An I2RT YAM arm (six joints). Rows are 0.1 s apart.
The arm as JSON. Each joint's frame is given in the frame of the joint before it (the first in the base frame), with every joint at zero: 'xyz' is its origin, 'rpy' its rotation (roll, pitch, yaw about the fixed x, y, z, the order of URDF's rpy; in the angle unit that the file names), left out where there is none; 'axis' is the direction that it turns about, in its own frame. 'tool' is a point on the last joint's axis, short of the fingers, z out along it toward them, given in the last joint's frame.
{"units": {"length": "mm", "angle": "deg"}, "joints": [
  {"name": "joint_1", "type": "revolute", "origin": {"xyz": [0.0, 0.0, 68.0]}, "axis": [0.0, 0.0, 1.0]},
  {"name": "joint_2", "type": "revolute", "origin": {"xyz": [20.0, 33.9, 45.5]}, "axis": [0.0, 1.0, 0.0]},
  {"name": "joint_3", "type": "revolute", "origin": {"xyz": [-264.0, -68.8, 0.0]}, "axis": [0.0, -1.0, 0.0]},
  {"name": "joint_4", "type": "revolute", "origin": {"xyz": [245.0, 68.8, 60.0]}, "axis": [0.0, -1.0, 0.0]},
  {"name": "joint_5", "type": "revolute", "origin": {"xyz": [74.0, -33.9, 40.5]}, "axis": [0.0, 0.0, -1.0]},
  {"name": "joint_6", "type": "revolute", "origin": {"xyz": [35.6, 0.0, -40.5]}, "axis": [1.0, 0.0, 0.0]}
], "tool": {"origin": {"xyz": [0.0, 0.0, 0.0], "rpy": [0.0, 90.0, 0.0]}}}
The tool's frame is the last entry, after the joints.
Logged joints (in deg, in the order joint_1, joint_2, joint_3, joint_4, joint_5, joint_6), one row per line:
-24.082, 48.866, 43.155, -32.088, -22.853, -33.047
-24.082, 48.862, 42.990, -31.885, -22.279, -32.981
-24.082, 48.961, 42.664, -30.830, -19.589, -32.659
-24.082, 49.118, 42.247, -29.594, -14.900, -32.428
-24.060, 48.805, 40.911, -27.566, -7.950, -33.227
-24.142, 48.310, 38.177, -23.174, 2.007, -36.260
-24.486, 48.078, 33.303, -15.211, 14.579, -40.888
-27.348, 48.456, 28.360, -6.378, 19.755, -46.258
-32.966, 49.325, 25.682, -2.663, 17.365, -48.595
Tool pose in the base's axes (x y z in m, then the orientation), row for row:
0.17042, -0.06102, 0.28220, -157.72, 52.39, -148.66
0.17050, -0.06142, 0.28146, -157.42, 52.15, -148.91
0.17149, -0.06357, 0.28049, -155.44, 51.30, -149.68
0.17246, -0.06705, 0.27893, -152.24, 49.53, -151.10
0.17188, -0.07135, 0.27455, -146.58, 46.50, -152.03
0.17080, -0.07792, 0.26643, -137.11, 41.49, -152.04
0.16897, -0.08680, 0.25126, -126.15, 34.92, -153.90
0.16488, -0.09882, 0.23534, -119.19, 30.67, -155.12
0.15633, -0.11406, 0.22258, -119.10, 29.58, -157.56
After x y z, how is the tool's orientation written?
As angles about the fixed x, y, z axes (roll, pitch, yaw), in degrees.
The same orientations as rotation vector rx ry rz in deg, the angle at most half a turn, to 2 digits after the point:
-21.92, 122.59, -7.03
-21.58, 122.80, -7.59
-19.97, 123.39, -10.51
-17.39, 124.59, -15.52
-14.65, 125.95, -23.58
-12.25, 126.81, -36.50
-8.82, 127.02, -53.28
-7.27, 126.17, -64.13
-5.34, 127.46, -66.22

